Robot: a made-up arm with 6 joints. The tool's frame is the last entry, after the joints. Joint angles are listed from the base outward.
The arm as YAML. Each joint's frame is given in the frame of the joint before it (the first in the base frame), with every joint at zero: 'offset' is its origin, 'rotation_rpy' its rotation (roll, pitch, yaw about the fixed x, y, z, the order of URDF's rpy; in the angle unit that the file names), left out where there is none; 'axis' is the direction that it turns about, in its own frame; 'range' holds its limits. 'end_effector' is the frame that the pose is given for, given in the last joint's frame.
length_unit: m
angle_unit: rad
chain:
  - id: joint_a
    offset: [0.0, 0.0, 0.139]
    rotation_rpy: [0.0, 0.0, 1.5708]
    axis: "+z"
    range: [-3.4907, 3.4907]
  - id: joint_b
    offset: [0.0, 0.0, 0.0]
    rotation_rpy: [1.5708, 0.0, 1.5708]
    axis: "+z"
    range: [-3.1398, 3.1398]
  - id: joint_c
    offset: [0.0, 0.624, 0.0]
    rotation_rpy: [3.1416, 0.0, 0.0]
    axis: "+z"
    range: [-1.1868, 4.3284]
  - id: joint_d
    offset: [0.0, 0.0, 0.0]
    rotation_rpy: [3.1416, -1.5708, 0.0]
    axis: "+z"
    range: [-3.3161, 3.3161]
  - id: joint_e
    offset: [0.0, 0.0, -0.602]
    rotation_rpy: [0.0, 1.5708, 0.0]
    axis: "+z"
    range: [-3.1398, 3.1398]
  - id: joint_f
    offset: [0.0, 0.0, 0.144]
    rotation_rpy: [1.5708, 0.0, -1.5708]
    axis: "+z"
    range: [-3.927, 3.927]
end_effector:
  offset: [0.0, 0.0, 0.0]
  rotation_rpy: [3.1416, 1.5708, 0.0]
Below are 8 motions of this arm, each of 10 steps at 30 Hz.
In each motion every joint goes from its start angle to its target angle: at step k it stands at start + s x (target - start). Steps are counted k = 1, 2, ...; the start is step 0. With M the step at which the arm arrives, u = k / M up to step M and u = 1 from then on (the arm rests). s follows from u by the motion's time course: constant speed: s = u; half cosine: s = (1 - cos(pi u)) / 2; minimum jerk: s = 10 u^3 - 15 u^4 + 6 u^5.
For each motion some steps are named. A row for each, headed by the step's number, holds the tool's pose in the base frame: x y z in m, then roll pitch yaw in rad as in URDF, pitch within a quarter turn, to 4 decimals.
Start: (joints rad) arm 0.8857 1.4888 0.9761 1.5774 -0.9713 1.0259
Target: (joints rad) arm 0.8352 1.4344 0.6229 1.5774 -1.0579 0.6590
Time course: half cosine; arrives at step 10
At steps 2, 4, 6, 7, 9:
2: 0.7705 0.9353 0.0066 -3.0275 0.2864 -0.1652
4: 0.7717 0.9130 -0.0285 -3.0101 0.3120 -0.2179
6: 0.7695 0.8821 -0.0700 -2.9916 0.3381 -0.2849
7: 0.7672 0.8671 -0.0880 -2.9842 0.3478 -0.3157
9: 0.7630 0.8466 -0.1107 -2.9754 0.3584 -0.3561

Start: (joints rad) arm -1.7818 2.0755 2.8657 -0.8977 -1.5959 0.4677
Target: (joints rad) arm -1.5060 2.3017 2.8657 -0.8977 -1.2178 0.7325
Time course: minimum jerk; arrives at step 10
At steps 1, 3, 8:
1: -0.3053 -1.0086 0.1837 0.1976 0.4723 -0.7081
3: -0.2622 -1.0215 0.1470 0.1726 0.4439 -0.6912
8: -0.0391 -1.0391 -0.0373 0.0455 0.3223 -0.6280

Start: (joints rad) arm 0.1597 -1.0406 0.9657 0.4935 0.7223 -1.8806
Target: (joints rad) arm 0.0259 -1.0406 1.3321 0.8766 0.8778 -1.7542
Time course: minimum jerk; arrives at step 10
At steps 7, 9, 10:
7: -1.0165 -0.1475 0.8275 -1.8858 -0.1361 2.6039
9: -1.0438 -0.1208 0.7954 -1.9705 -0.0928 2.5356
10: -1.0452 -0.1192 0.7936 -1.9753 -0.0906 2.5318

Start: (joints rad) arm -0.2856 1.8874 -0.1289 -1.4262 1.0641 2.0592
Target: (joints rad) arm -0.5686 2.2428 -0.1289 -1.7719 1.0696 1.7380
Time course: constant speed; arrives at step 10
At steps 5, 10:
5: 0.0755 -0.0299 -0.5619 -2.5802 0.3873 -2.3300
10: -0.0200 0.0469 -0.5672 -2.5409 0.2102 -2.6371

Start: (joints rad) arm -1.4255 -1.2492 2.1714 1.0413 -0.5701 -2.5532
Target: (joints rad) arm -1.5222 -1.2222 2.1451 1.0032 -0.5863 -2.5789
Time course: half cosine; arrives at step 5
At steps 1, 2, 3, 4, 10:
1: -0.2268 1.1171 0.0555 -1.5645 -0.0372 2.1919
2: -0.2012 1.1246 0.0675 -1.5563 -0.0556 2.1685
3: -0.1692 1.1329 0.0824 -1.5462 -0.0783 2.1397
4: -0.1430 1.1388 0.0944 -1.5382 -0.0966 2.1165
10: -0.1330 1.1409 0.0991 -1.5351 -0.1037 2.1076

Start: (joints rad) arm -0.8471 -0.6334 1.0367 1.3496 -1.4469 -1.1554
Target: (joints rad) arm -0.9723 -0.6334 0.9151 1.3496 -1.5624 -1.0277
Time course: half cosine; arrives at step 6
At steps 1, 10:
1: -0.3938 0.4051 1.2287 1.2366 -0.1357 -2.2164
10: -0.3058 0.3923 1.2469 1.0060 -0.0035 -2.3218

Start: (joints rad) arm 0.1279 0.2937 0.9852 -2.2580 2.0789 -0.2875
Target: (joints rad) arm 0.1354 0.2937 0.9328 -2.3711 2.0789 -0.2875
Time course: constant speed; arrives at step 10
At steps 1, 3, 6, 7, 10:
1: 0.6984 0.1837 1.0324 2.3425 0.8374 -1.4726
3: 0.6996 0.1875 1.0285 2.3259 0.8547 -1.4692
6: 0.7012 0.1930 1.0226 2.3004 0.8809 -1.4654
7: 0.7017 0.1948 1.0206 2.2918 0.8897 -1.4644
10: 0.7031 0.2001 1.0149 2.2652 0.9163 -1.4626

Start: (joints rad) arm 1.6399 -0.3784 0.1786 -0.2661 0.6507 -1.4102
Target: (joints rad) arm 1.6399 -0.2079 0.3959 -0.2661 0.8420 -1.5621
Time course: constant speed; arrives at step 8
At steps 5, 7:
5: 0.1141 0.3636 1.0416 2.3573 -1.2755 0.9594
7: 0.1126 0.3858 1.0543 2.5606 -1.3125 0.7899

